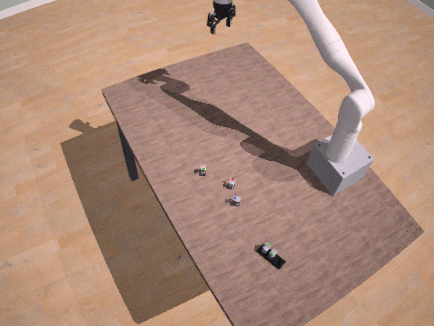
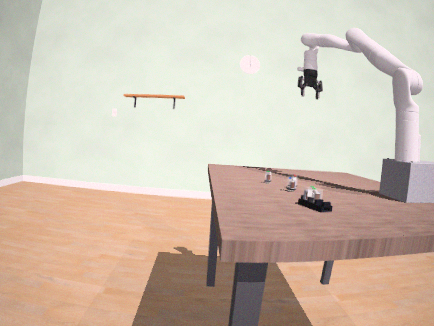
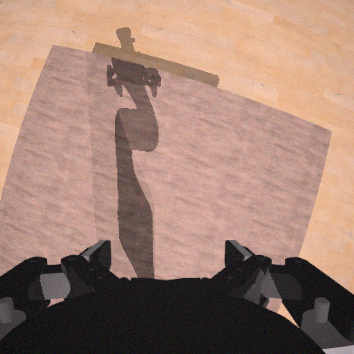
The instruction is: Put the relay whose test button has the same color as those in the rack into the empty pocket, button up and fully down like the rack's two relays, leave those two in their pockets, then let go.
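Pixels of known places: gripper, fingertip midpoint: (image 1: 220, 30) (image 2: 310, 98) (image 3: 167, 253); arm's base, link origin: (image 1: 336, 153) (image 2: 405, 160).
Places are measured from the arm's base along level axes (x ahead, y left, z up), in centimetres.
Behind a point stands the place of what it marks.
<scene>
A black rack (image 1: 280, 262) @[x 39.5, y 25.6, z -13.0 cm] (image 2: 326, 207) @[x 39.8, y 27.1, z -12.2 cm] stands on the table. Two relays with green buttons, one relay (image 1: 266, 247) @[x 42.8, y 19.4, z -8.6 cm] at the rack's end and one (image 1: 273, 254) @[x 41.9, y 22.8, z -8.7 cm] in the middle, sit in it; the pocket at the other end is empty. A loose relay with a green button (image 1: 203, 171) @[x 48.9, y -20.0, z -10.0 cm] (image 2: 268, 176) @[x 48.6, y -19.9, z -10.8 cm] stands farthest from the rack. A loose relay with a red button (image 1: 231, 183) @[x 41.7, y -10.1, z -9.3 cm] and one with a blue button (image 1: 236, 201) @[x 43.5, y -2.4, z -9.7 cm] stand between it and the rack. My gripper (image 1: 222, 27) @[x 24.3, y -59.4, z 25.8 cm] (image 2: 310, 93) @[x 24.3, y -59.4, z 25.8 cm] (image 3: 167, 253) @[x 24.3, y -59.4, z 25.8 cm] is open and empty, high above the table and well away from the relays.
The wooden table (image 1: 185, 150) @[x 50.4, y -35.0, z -13.3 cm] (image 2: 260, 220) @[x 56.7, y 37.3, z -13.3 cm] (image 3: 230, 175) @[x 11.5, y -71.7, z -13.3 cm] carries the arm's grey base block (image 1: 340, 167) @[x 2.6, y 6.1, z -0.2 cm] (image 2: 420, 181) @[x -0.6, y 10.3, z -6.1 cm] at one side. The arm's shadow falls across the table. A wall shelf (image 2: 154, 96) hangs on the far wall.
</scene>
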